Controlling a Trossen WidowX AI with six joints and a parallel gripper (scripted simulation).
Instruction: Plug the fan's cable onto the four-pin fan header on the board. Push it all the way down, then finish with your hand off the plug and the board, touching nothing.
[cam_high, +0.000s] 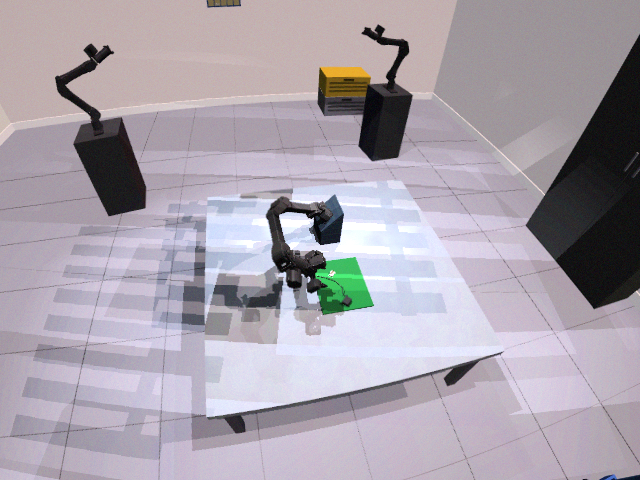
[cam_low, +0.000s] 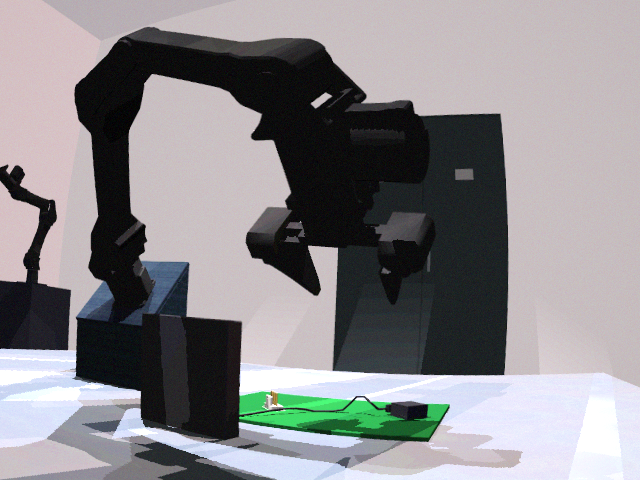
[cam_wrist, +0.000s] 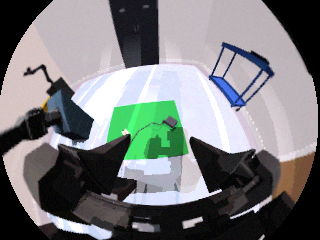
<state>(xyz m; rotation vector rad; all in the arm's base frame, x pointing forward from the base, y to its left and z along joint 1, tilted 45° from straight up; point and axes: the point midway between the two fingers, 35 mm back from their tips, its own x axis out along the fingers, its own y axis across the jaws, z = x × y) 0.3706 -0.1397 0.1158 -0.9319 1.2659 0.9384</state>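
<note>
Now: the black plug 70 mm ahead of my gripper tip, 90 mm to the left of it and 140 mm below it. Also, from my gripper tip: black fan block (160 mm behind, 70 mm to the right, 90 mm below); then green board (40 mm behind, 100 mm to the left, 160 mm below).
</note>
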